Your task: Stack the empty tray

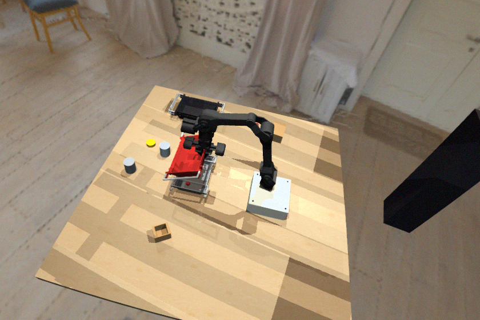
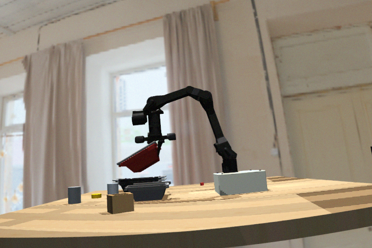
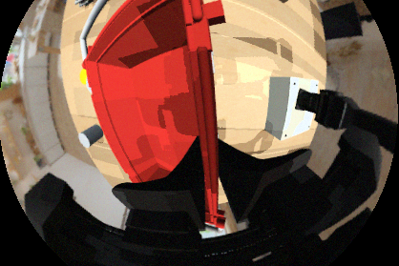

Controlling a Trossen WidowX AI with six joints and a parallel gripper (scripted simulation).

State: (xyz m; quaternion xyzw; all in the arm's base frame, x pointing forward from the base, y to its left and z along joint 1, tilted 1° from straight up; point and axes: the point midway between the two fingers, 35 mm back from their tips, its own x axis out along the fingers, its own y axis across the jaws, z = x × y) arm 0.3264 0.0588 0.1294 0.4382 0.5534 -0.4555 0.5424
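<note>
Right now my gripper tip is 6 cm short of the red tray and 1 cm to the right of it. The rest, counted from my gripper tip: red cube: 52 cm to the right, 17 cm below, 14 cm behind; then small box: 36 cm to the left, 17 cm below, 3 cm ahead; then yellow disc: 36 cm ahead, 17 cm below, 8 cm to the right.
</note>
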